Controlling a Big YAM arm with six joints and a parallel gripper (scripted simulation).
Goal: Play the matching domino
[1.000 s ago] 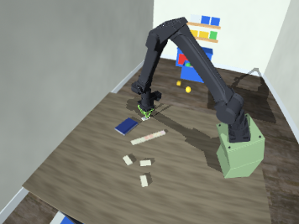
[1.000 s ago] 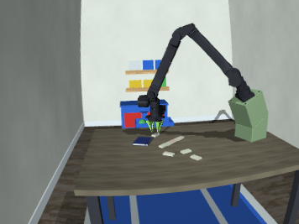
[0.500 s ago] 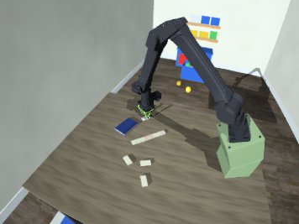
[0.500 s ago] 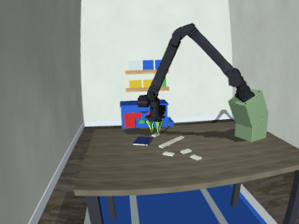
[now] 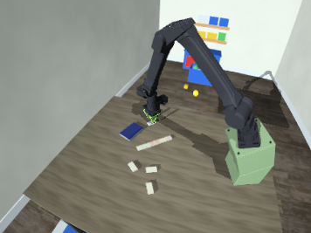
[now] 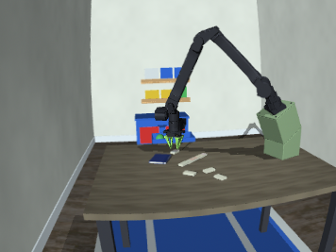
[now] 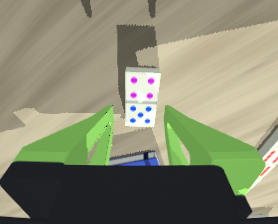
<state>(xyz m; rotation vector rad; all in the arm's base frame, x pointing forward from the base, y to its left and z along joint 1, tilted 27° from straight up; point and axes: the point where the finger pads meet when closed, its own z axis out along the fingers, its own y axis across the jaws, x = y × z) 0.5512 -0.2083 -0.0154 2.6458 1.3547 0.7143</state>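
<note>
Now: hand 30 mm above the domino.
</note>
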